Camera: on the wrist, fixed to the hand. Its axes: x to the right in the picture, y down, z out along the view.
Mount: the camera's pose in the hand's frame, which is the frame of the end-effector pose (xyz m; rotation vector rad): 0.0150 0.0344 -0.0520 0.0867 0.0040 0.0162
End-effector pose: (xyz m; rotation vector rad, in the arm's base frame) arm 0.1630 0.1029 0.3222 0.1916 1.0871 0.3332
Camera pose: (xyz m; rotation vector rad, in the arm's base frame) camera 0.1172 0.1399 0.2968 0.2771 1.1053 0.3013
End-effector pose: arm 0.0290 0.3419 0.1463 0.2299 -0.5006 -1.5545
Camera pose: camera 0.0820 0.3190 0.1184 0.2947 -0.5661 -1.5179
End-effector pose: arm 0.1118 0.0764 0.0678 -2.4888 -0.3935 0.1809
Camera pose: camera 0.1455 0.0261 0.0889 -2.4073 -0.3564 0.1954
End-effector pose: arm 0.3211 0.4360 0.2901 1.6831 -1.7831 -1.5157
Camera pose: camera 0.3365 0.3905 0.3326 1.7055 -1.8811 -1.4468
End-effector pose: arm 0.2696 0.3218 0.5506 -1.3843 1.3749 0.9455
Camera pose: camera 0.2319 0.2701 0.5467 -1.3125 1.4156 0.8838
